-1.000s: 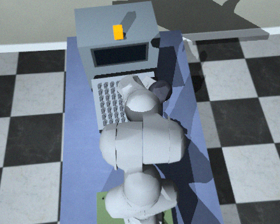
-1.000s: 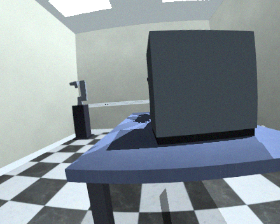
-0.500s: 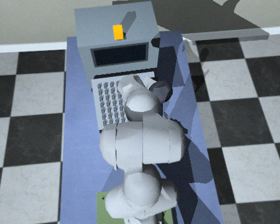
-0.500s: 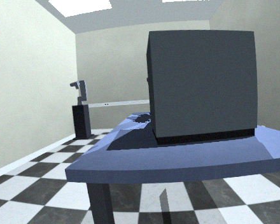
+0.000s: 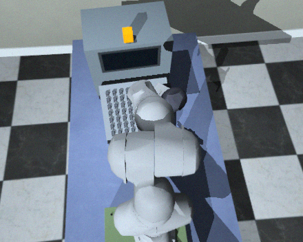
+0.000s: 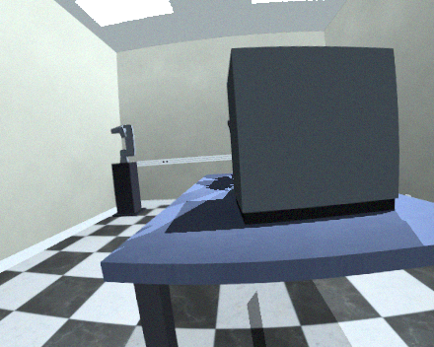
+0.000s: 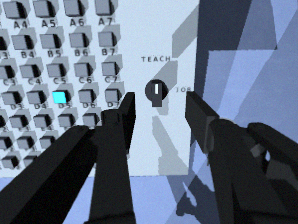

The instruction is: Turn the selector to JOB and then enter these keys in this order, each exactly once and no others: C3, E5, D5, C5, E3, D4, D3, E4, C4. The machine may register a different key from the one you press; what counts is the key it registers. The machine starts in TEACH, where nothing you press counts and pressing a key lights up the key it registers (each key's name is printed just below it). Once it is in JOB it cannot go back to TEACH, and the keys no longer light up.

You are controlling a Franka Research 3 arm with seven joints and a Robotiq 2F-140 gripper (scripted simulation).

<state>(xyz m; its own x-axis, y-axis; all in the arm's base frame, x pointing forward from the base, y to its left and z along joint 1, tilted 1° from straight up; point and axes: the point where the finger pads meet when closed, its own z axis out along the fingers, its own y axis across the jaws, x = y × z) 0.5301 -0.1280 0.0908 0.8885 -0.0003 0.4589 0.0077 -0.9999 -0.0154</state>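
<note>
My hand is 7 cm above the black selector knob and 4 cm short of it. Round my hand: sloped keypad 12 cm below, 11 cm to the left, 6 cm ahead.
</note>
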